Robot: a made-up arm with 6 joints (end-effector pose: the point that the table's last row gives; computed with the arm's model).
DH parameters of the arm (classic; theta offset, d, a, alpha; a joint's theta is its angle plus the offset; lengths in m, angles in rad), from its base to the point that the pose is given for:
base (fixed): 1.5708 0.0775 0 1.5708
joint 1: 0 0.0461 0.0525 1.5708
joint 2: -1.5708 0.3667 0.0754 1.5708
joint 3: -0.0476 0 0.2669 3.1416
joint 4: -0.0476 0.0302 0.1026 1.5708
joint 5: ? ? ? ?
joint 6: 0 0.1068 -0.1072 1.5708
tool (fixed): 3.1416 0.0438 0 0
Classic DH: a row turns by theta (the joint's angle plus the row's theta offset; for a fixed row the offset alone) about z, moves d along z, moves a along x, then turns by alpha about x.
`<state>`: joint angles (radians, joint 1 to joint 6).
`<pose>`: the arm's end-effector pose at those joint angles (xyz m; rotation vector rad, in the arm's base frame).
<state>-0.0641 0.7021 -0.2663 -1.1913 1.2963 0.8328</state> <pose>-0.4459 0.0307 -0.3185 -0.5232 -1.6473 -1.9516</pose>
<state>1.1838 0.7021 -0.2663 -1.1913 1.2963 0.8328</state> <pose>-0.4459 0.3853 -0.0190 -0.0072 -0.1906 -2.4670</pose>
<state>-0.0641 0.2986 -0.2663 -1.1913 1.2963 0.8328</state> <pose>-0.4078 -0.1624 -0.3062 -0.1938 -1.5917 -1.6412</pose>
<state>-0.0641 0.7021 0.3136 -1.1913 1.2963 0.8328</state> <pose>-0.3970 -0.0209 -0.4770 -0.2029 -2.3057 -1.8320</pose>
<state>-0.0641 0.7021 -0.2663 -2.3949 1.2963 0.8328</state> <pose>-0.3444 -0.0534 -0.2887 -0.2139 2.6244 1.3291</pose>
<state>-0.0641 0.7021 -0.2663 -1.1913 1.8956 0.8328</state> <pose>-0.4905 0.1472 -0.4800 -0.3665 -1.3960 -2.6392</pose>
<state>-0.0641 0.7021 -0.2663 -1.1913 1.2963 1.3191</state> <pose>-0.4220 0.0797 -0.3301 -1.0632 -1.9258 -1.9231</pose>
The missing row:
joint 5: 0 0.1355 -0.2889 1.5708
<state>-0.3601 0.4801 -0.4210 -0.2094 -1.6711 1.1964</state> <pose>-0.1065 0.3766 -0.3423 0.5595 -0.7429 1.0370</pose>
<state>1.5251 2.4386 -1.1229 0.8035 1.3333 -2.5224</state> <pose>0.1699 -0.0836 0.5217 0.0571 0.2775 -0.4203</pose>
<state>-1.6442 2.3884 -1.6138 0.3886 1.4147 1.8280</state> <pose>-0.0800 0.0593 -0.1400 -1.2929 -0.1474 -2.3897</pose>
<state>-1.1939 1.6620 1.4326 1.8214 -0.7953 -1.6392</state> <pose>0.2359 -0.8425 -0.3277 0.0818 1.0939 -1.1422</pose>
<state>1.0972 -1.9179 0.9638 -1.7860 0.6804 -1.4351</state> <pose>0.3826 0.2499 -0.1417 -2.0800 1.3394 -1.6532</pose>
